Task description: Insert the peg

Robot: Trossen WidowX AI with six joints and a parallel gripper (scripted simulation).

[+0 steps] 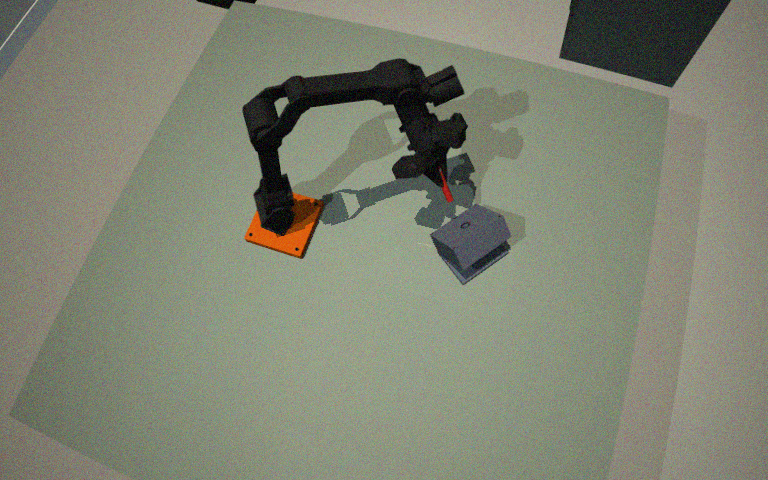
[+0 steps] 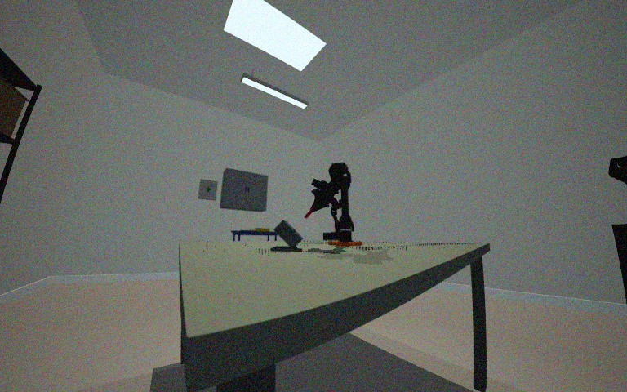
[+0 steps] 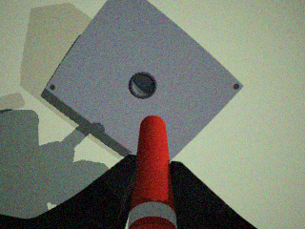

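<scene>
Right now my gripper tip is 8 cm short of the grey sloped panel, 4 cm to the left of it and 10 cm above it. Round my gripper tip: red peg 1 cm behind, 1 cm to the left, 1 cm above.
</scene>
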